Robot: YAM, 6 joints.
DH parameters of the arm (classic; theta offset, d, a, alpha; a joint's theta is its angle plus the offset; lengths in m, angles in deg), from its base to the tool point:
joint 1: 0 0.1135 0.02 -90
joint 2: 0 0 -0.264 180
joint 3: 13.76 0 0.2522 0
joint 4: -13.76 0 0.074 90
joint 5: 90 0 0 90
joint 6: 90 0.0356 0 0
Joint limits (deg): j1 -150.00..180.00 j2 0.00..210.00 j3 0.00..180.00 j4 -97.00..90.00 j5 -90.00..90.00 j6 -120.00..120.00
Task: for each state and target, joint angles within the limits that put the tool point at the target. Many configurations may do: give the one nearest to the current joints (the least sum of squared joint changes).
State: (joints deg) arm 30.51 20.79 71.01 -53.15 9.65 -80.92
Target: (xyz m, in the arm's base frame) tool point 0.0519 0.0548 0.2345
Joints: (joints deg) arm 47.32 24.45 34.14 -63.68 1.62 -80.92
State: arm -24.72 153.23 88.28 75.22 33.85 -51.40
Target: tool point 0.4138 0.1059 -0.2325
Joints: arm 16.54 190.73 99.50 62.59 27.22 -51.40
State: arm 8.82 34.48 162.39 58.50 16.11 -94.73
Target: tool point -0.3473 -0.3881 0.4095
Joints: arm 47.19 30.26 161.09 40.23 14.55 -94.73
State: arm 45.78 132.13 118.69 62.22 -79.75 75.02
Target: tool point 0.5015 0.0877 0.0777
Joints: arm 5.94 149.51 92.10 60.60 -83.51 75.02
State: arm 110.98 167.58 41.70 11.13 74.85 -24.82
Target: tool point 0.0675 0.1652 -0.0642
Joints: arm 79.13 145.96 32.47 8.09 80.65 -24.82
